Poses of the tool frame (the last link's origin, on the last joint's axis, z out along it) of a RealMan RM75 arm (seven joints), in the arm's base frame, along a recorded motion.
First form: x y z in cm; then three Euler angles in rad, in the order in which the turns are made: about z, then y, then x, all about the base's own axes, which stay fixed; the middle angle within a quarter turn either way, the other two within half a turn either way.
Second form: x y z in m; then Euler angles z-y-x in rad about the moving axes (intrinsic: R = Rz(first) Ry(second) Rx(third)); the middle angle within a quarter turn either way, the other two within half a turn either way. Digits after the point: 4 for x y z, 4 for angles.
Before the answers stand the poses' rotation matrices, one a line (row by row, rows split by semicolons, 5 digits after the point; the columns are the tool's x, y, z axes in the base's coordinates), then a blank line. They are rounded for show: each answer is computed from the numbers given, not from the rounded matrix.
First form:
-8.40 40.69 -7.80 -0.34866 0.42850 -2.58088
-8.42 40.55 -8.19 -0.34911 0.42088 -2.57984
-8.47 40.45 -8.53 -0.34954 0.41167 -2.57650
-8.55 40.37 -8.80 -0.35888 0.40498 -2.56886
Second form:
0.85486 0.31075 0.41551; 0.08166 -0.87141 0.48371; 0.51239 -0.37958 -0.77031
0.85767 0.31221 0.40856; 0.08499 -0.86971 0.48618; 0.50712 -0.38226 -0.77246
0.86104 0.31385 0.40014; 0.08791 -0.86685 0.49076; 0.50089 -0.38738 -0.77398
0.86055 0.32282 0.39400; 0.09526 -0.86187 0.49809; 0.50037 -0.39110 -0.77244

-0.0840 0.4069 -0.0780 0.0952 -0.5380 -2.6838
-0.0842 0.4055 -0.0819 0.0988 -0.5318 -2.6821
-0.0847 0.4045 -0.0853 0.1017 -0.5246 -2.6775
-0.0855 0.4037 -0.0880 0.1102 -0.5240 -2.6729

